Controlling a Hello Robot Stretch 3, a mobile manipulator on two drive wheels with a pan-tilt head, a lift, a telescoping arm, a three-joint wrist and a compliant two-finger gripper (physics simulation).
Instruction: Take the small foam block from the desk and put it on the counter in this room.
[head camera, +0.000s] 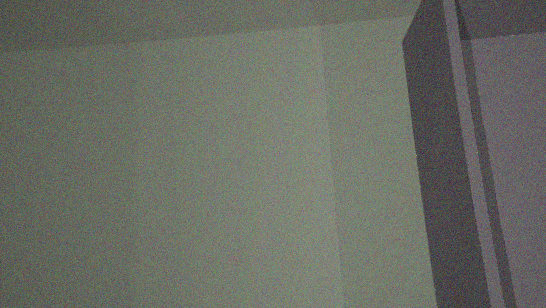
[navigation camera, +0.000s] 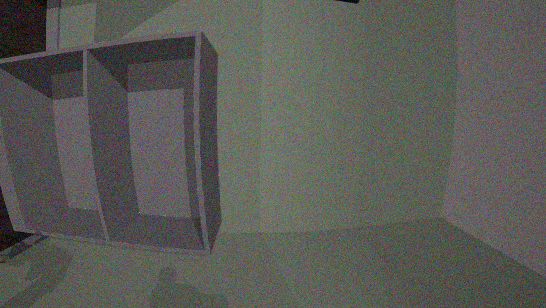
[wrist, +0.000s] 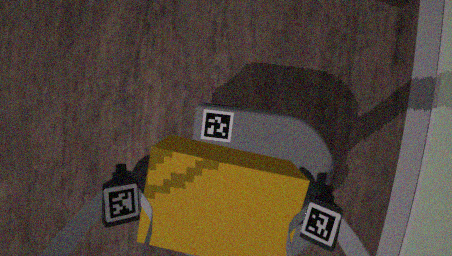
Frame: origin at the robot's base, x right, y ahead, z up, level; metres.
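Seen in the pictures: gripper, between the fingertips: (wrist: 223, 180).
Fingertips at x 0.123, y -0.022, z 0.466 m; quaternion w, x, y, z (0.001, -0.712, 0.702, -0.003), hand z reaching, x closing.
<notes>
A point is followed by its place in that frame.
The foam block (wrist: 225, 205) @[y -0.024, x 0.123, z 0.509 m] is a yellow-orange block in the lower middle of the wrist view. My gripper (wrist: 223, 180) @[y -0.022, x 0.123, z 0.466 m] is shut on it, with one fingertip pressed against each side. The block is held above the robot's own grey base (wrist: 270, 132) @[y -0.109, x 0.130, z 0.160 m], which carries a square marker. Stair-stepped shadow lies across the block's upper left. The gripper and the block do not show in the head view or the navigation view. I cannot make out a desk or a counter in these views.
A grey two-compartment open shelf unit (head camera: 430, 165) @[y -0.113, x 0.903, z 1.061 m] (navigation camera: 198, 140) @[y -0.012, x 0.716, z 1.056 m] stands against the green wall (head camera: 200, 150) @[y -0.209, x 1.040, z 1.592 m] (navigation camera: 320, 125) @[y 0.033, x 1.037, z 1.541 m]. Dark wooden floor (wrist: 90, 90) @[y 0.365, x 0.169, z 0.001 m] lies under the base. A pale baseboard (wrist: 407, 150) @[y -0.525, x 0.112, z 0.030 m] runs along the right of the wrist view. A pinkish wall (navigation camera: 500, 120) @[y 0.112, x 0.749, z 2.438 m] meets the green wall at right.
</notes>
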